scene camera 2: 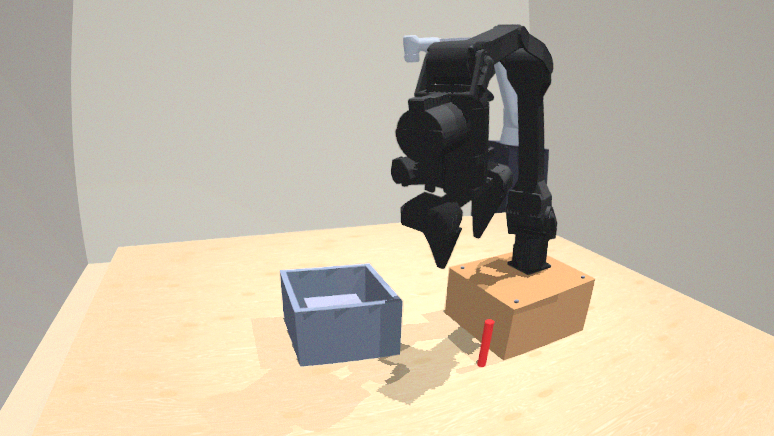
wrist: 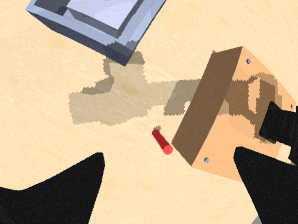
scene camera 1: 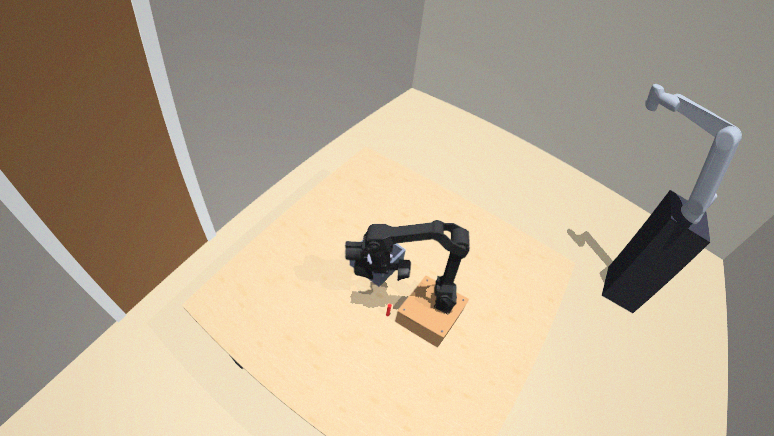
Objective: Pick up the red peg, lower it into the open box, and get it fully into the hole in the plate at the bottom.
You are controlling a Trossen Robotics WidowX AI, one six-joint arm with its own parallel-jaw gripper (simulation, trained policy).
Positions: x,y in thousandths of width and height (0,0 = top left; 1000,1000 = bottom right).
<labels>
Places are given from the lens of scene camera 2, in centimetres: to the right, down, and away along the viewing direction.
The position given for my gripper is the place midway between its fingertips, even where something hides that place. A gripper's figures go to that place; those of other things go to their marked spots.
my gripper (scene camera 2: 595,579): 10, 4, 61
grey-blue box (scene camera 2: 431,767): -8, 17, 64
</labels>
